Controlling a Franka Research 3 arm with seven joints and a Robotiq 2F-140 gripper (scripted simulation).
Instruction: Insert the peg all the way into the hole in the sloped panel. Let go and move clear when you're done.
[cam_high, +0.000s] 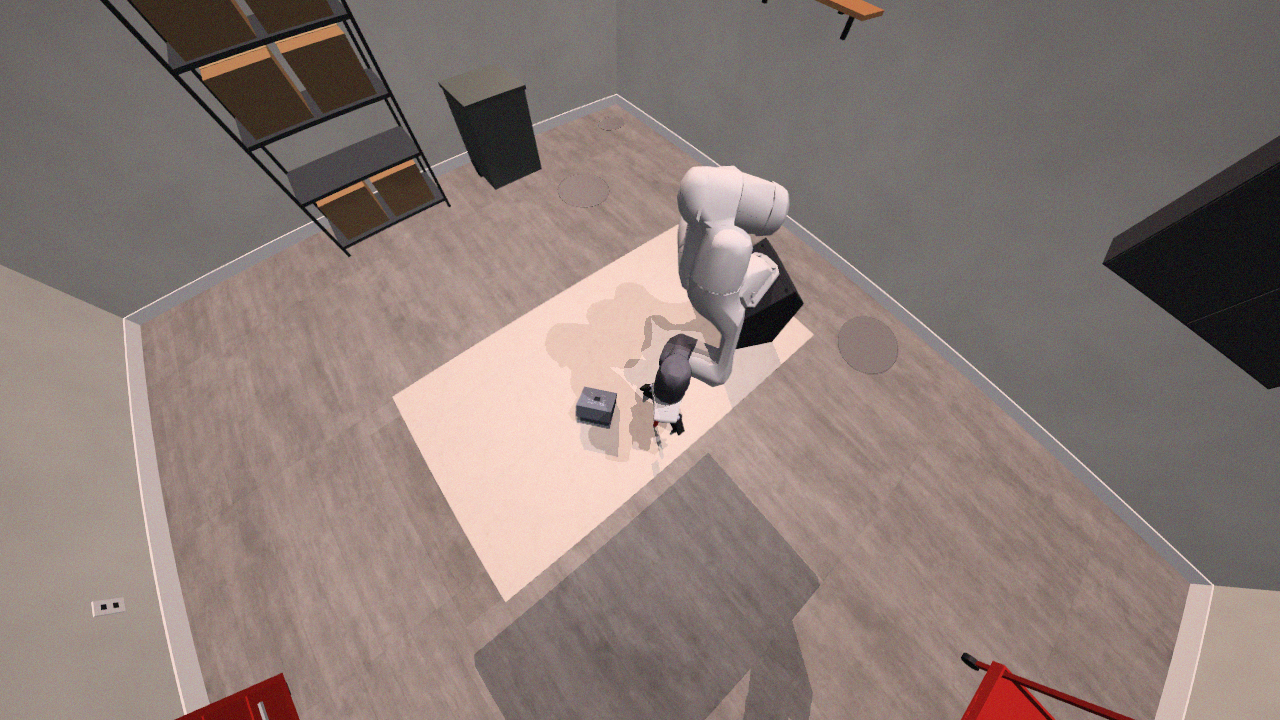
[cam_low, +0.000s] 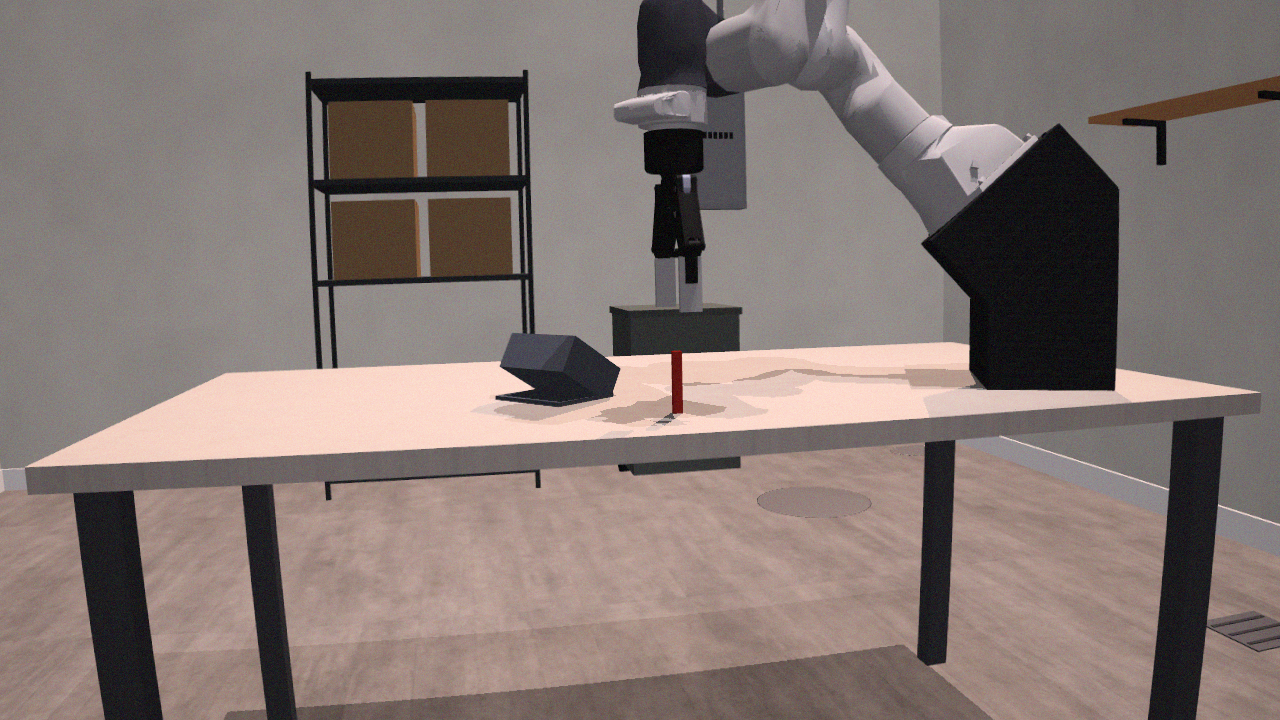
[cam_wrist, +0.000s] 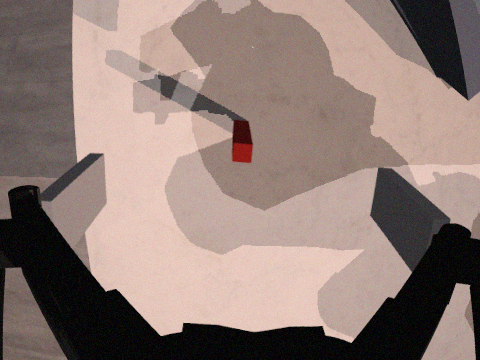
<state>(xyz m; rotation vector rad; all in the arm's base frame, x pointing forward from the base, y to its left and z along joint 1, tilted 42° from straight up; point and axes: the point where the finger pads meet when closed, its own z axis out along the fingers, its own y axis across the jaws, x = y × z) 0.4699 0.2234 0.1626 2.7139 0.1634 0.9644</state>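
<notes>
My hand is 100 mm above the red peg.
</notes>
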